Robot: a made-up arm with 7 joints.
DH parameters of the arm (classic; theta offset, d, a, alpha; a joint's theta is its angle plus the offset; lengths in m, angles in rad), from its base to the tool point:
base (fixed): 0 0 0 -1.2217
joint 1: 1.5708 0 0 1.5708
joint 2: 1.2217 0 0 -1.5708
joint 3: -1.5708 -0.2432 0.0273 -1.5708
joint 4: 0 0 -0.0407 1.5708
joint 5: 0 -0.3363 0 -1.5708
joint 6: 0 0 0 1.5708
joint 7: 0 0 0 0
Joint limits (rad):
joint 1: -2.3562..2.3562
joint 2: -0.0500..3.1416
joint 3: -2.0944..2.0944
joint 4: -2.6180..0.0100
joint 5: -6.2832..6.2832
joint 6: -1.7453..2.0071
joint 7: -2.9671..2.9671
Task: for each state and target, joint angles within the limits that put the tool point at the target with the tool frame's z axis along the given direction. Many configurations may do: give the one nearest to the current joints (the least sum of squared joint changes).
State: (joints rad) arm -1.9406 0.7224 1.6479 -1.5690 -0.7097 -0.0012 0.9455
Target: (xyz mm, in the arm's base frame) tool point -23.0 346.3 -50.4 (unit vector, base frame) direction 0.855 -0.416 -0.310
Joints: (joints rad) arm -1.3314 0.6323 2.0904 -2.1198 -0.8869 -0.4068 0.9455
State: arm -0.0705 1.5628 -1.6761 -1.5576 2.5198 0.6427 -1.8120
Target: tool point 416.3 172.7 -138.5 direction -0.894 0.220 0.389
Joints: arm -0.8974 1.4484 -1.2558 -1.5114 2.5810 -0.0446 -1.8120
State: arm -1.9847 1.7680 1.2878 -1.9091 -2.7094 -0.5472 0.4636
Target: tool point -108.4 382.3 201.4 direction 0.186 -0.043 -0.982
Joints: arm -1.9391 1.1571 1.3121 -1.6589 -2.0221 -1.2205 0.4636
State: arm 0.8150 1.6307 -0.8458 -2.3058 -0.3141 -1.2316 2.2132
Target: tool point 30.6 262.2 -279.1 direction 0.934 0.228 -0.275
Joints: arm 1.5800 2.3595 -0.0953 -1.9670 -0.9700 -1.6060 2.2132
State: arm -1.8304 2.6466 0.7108 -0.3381 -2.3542 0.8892 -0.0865
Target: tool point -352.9 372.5 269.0 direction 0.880 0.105 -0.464
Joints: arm -1.5707 2.4666 0.5196 -0.4733 -2.4271 0.6396 -0.0865
